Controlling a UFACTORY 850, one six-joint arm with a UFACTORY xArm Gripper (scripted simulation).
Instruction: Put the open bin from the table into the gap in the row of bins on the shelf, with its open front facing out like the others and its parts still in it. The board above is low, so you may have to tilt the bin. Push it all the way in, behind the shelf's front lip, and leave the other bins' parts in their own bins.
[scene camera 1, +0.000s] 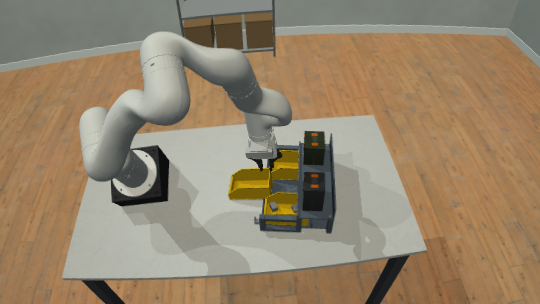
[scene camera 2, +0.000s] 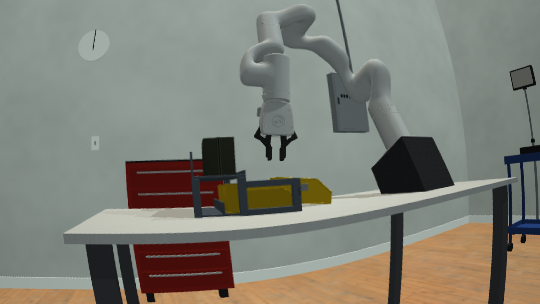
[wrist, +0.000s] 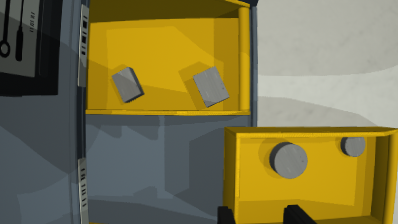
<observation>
I see my gripper (scene camera 2: 275, 160), a yellow bin (scene camera 1: 251, 183), a yellow bin (scene camera 1: 284, 200) and a grey shelf (wrist: 133, 161).
</observation>
